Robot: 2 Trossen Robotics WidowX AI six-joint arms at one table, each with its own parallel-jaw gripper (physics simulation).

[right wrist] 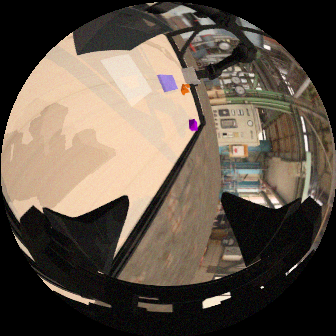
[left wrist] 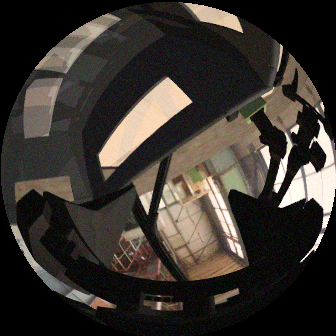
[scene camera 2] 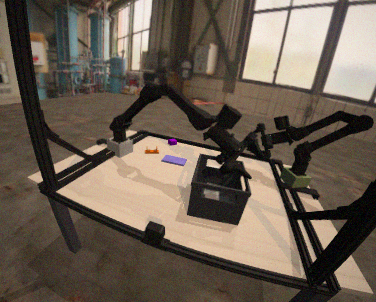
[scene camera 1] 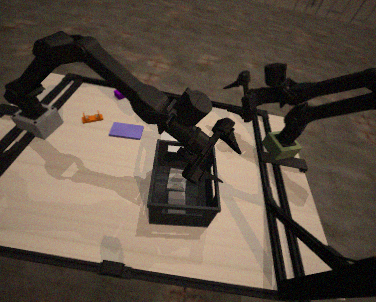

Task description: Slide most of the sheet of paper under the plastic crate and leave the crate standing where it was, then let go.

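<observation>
The black plastic crate (scene camera 1: pixel 185 217) (scene camera 2: pixel 216 210) (right wrist: pixel 112 31) stands upright on the table, with pale patches on its floor. The white sheet of paper (right wrist: pixel 127 80) lies flat just beyond the crate's far side in the right wrist view; a bit of paper (scene camera 1: pixel 173 148) shows through the far wall's opening in scene camera 1. My left gripper (scene camera 1: pixel 230 166) (left wrist: pixel 184 192) is open and empty, low at the crate's far part, one finger over its inside; the exact height is unclear. My right gripper (scene camera 1: pixel 235 102) (right wrist: pixel 175 199) is open and empty, raised near the far right table corner.
A violet slab (scene camera 1: pixel 126 131) (scene camera 2: pixel 174 160) (right wrist: pixel 167 83) lies left of the crate's far end. An orange piece (scene camera 1: pixel 92 118) (scene camera 2: pixel 152 150) (right wrist: pixel 185 89) and a purple block (scene camera 1: pixel 119 94) (scene camera 2: pixel 172 142) (right wrist: pixel 193 125) lie farther off. Black rails edge the table (scene camera 1: pixel 65 215).
</observation>
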